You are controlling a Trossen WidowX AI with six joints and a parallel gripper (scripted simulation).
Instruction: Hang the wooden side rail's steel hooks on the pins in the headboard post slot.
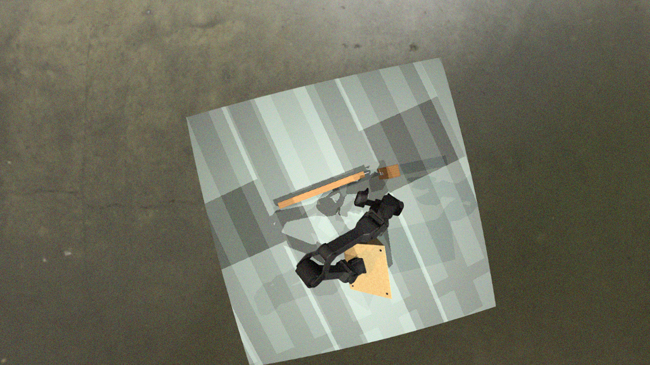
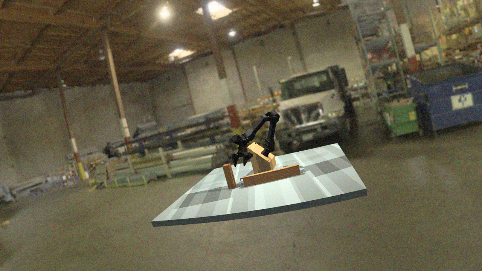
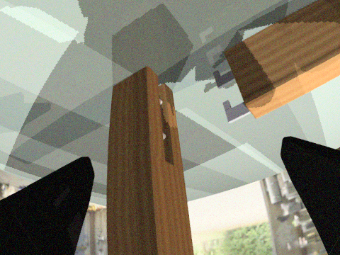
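Right now my gripper tip is 60 mm short of the headboard post, 70 mm to the left of it and 50 mm above it.
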